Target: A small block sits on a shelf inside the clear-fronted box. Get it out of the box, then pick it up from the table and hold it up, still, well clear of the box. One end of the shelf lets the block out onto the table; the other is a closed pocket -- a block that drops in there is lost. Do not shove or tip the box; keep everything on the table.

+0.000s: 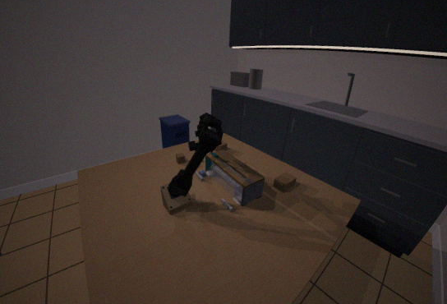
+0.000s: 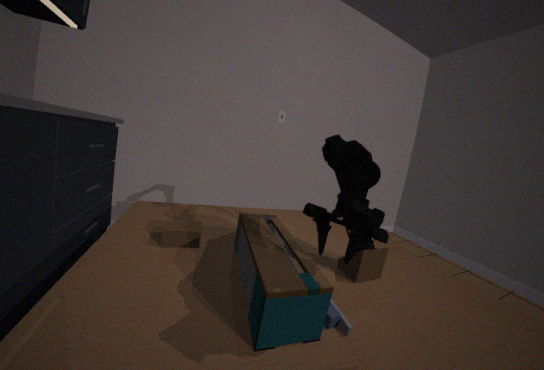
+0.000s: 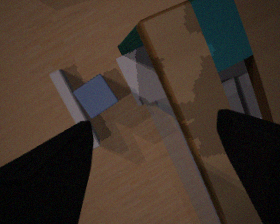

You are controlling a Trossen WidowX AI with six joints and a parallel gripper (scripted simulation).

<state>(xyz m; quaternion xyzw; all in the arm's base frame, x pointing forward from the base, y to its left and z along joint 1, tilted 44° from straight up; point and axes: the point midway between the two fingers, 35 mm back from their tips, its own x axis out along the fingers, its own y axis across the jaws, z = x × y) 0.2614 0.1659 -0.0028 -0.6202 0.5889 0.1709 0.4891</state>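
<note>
Now: gripper tip 14 cm above the blue block, 2 cm past it and 1 cm to the right of it. From my gripper tip the other things lie so: long box 15 cm to the right, 10 cm below, 4 cm ahead.
</note>
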